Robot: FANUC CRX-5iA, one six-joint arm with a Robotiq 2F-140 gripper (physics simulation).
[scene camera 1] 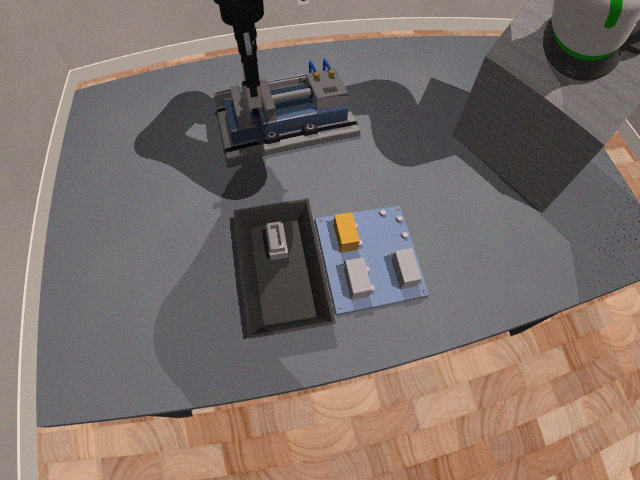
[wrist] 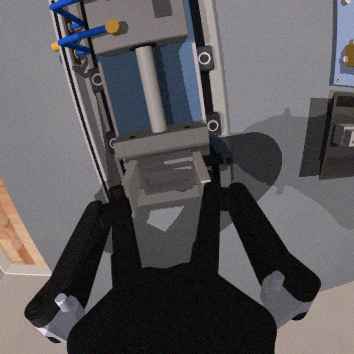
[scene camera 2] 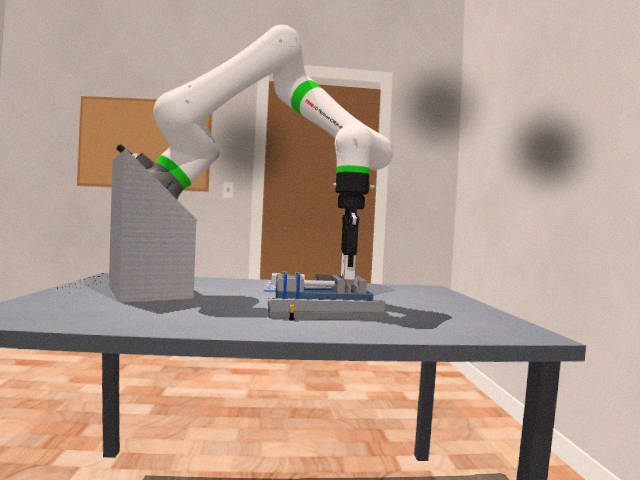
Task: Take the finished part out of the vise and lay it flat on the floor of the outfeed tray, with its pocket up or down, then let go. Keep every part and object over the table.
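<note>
The vise stands at the back of the table in scene camera 1. The finished part sits between its jaws, with its recessed pocket facing up in the wrist view; scene cameras 1 and 2 mostly hide it. My gripper points straight down into the jaw gap, one finger at each end of the part, and is shut on it. The dark outfeed tray stands in front of the vise in scene camera 1. A grey pocketed part is inside it.
A blue board adjoins the tray's right side in scene camera 1. It carries an orange block, two grey blocks and small pegs. The grey robot pedestal stands at the table's other end. Blue hoses rise from the vise.
</note>
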